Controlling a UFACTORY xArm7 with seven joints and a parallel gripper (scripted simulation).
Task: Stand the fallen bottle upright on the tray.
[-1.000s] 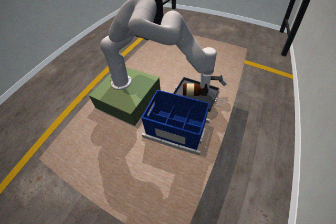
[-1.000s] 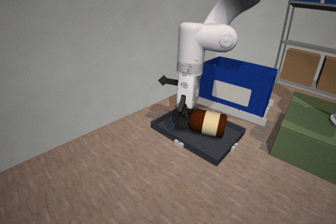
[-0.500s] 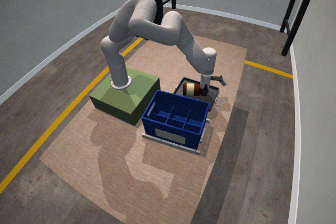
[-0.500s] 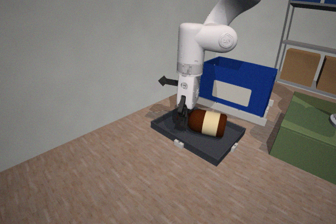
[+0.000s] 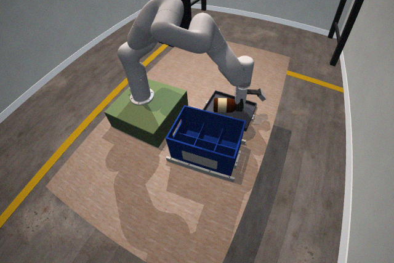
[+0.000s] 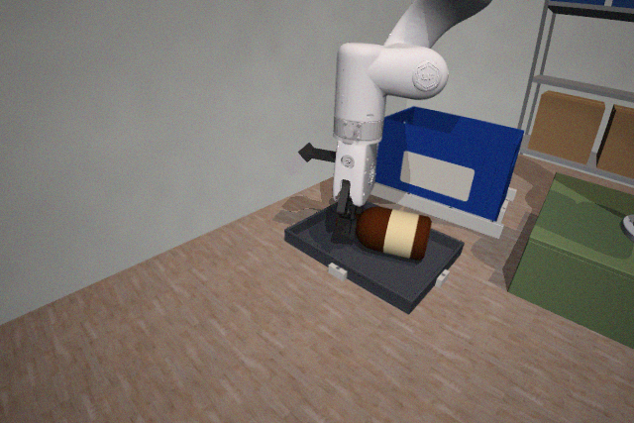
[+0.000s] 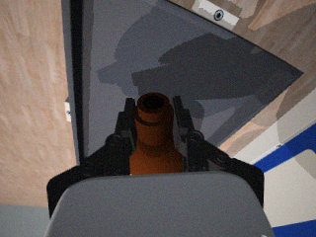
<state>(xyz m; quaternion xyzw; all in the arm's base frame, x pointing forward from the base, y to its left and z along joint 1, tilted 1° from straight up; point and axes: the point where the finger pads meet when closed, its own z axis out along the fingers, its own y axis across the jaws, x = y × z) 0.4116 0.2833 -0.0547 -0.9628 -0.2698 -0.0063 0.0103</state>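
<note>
Right now the brown bottle is 5 cm behind my hand and 3 cm to the right of it. From my hand the other things lie so: dark grey tray 4 cm behind, 2 cm to the right, 3 cm below; blue crate 1 cm ahead, 30 cm to the right, 4 cm above.
</note>
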